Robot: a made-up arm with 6 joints. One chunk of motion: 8 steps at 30 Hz.
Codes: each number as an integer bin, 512 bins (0 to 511) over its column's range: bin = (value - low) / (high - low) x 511, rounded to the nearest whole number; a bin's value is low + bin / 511 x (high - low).
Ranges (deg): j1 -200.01..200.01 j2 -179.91..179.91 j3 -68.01..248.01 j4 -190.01..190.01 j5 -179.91..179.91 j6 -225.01..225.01
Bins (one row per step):
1: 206 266 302 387 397 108
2: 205 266 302 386 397 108
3: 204 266 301 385 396 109
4: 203 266 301 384 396 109
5: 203 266 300 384 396 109
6: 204 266 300 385 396 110
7: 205 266 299 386 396 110
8: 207 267 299 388 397 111
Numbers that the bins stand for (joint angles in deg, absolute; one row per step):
1: -38.75 7.39 118.76 97.79 99.64 -129.90
2: -39.53 7.39 118.76 97.05 99.64 -129.90
3: -40.32 7.39 118.14 96.31 98.93 -129.02
4: -41.10 7.39 118.14 95.56 98.93 -129.02
5: -41.10 7.39 117.52 95.56 98.93 -129.02
6: -40.32 7.39 117.52 96.31 98.93 -128.14
7: -39.53 7.39 116.90 97.05 98.93 -128.14
8: -37.97 8.10 116.90 98.54 99.64 -127.26

